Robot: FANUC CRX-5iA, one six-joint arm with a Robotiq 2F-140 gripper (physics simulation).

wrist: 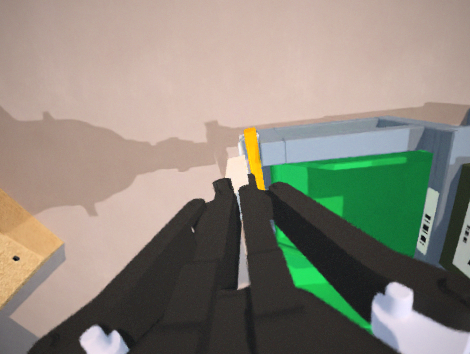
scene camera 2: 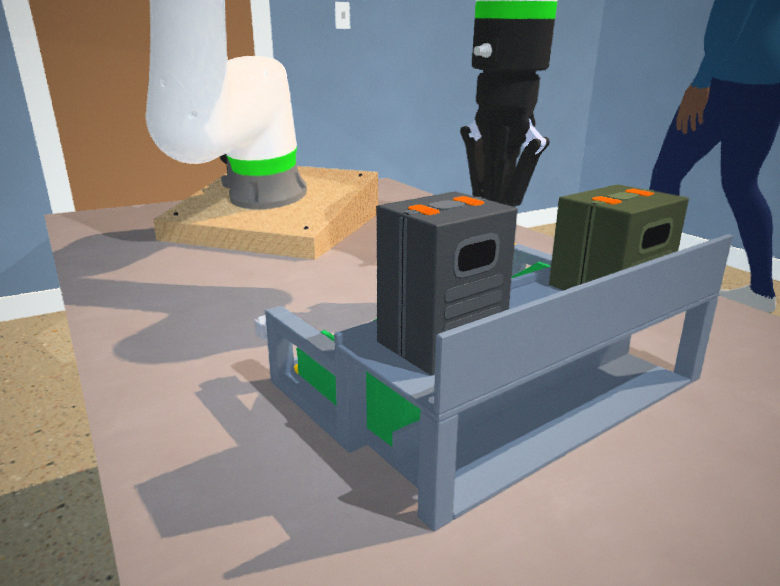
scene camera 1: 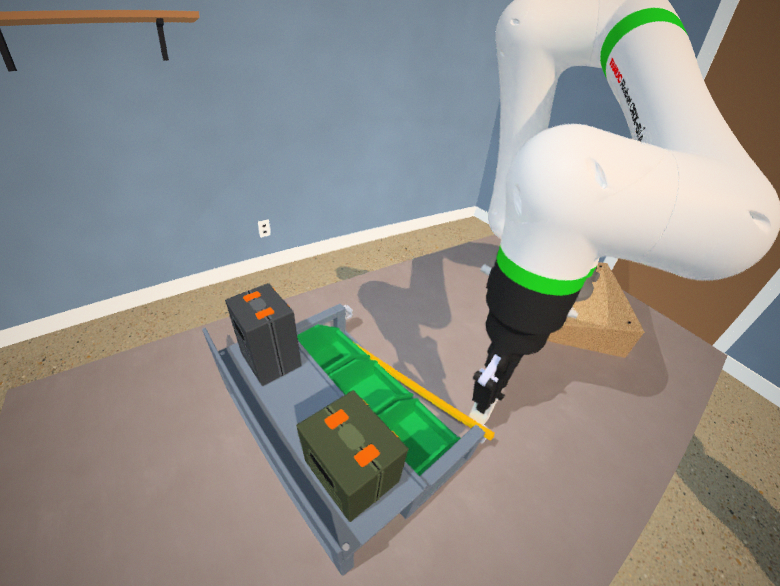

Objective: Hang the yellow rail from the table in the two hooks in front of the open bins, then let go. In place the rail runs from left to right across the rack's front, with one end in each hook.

Scene:
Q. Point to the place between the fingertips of the gripper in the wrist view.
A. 239, 170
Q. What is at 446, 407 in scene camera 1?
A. A yellow rail.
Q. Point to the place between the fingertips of the gripper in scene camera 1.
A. At 478, 418

